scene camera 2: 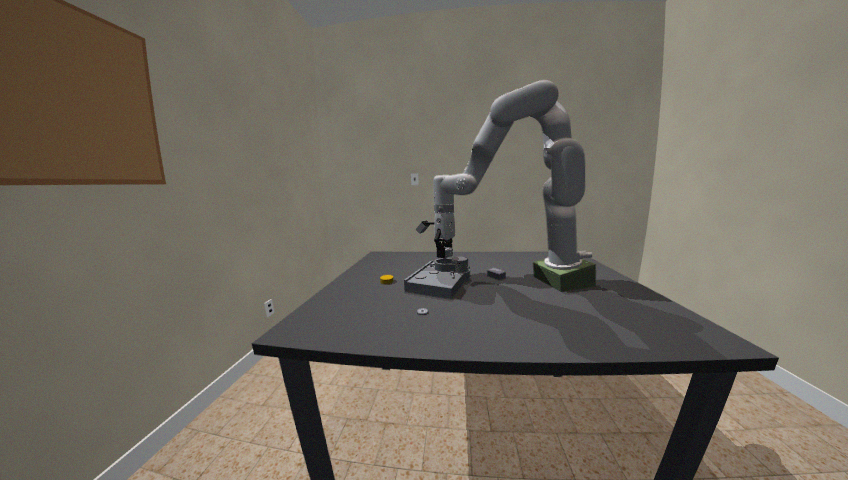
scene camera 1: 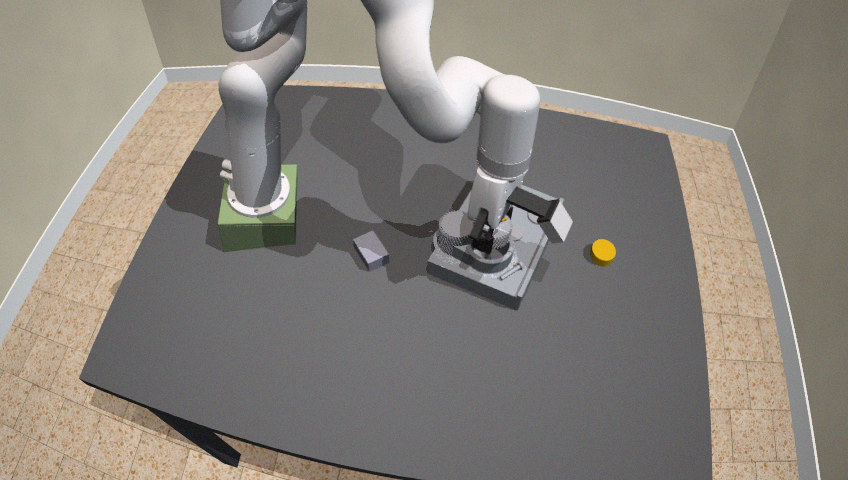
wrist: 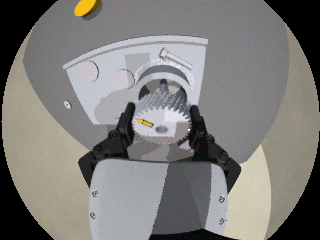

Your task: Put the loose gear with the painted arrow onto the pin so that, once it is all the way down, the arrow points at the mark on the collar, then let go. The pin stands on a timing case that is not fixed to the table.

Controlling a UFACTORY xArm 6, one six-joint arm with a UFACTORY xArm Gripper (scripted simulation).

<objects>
My gripper shows in scene camera 2 (444, 255), in scene camera 1 and in the wrist view. The same spot on my gripper: (scene camera 1: 485, 244) is (wrist: 204, 127).
</objects>
